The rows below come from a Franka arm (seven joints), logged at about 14 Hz.
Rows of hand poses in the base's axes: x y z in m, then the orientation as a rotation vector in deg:
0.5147, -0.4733, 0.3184, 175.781, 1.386, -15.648
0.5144, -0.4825, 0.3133, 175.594, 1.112, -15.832
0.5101, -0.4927, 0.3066, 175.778, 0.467, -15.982
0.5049, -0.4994, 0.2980, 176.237, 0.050, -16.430
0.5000, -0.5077, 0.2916, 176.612, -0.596, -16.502
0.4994, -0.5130, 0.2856, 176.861, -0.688, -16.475
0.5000, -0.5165, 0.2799, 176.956, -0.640, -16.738
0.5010, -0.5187, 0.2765, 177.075, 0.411, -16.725
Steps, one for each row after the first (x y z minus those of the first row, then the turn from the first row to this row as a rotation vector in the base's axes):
-0.0003, -0.0092, -0.0051, -0.188, 0.123, -0.165
-0.0046, -0.0194, -0.0118, -0.033, 0.198, -0.602
-0.0098, -0.0261, -0.0204, 0.436, 0.455, -0.924
-0.0147, -0.0344, -0.0268, 0.778, 0.469, -1.374
-0.0153, -0.0397, -0.0328, 1.018, 0.437, -1.453
-0.0147, -0.0432, -0.0385, 1.138, 0.602, -1.438
-0.0137, -0.0454, -0.0419, 1.314, 0.608, -0.773

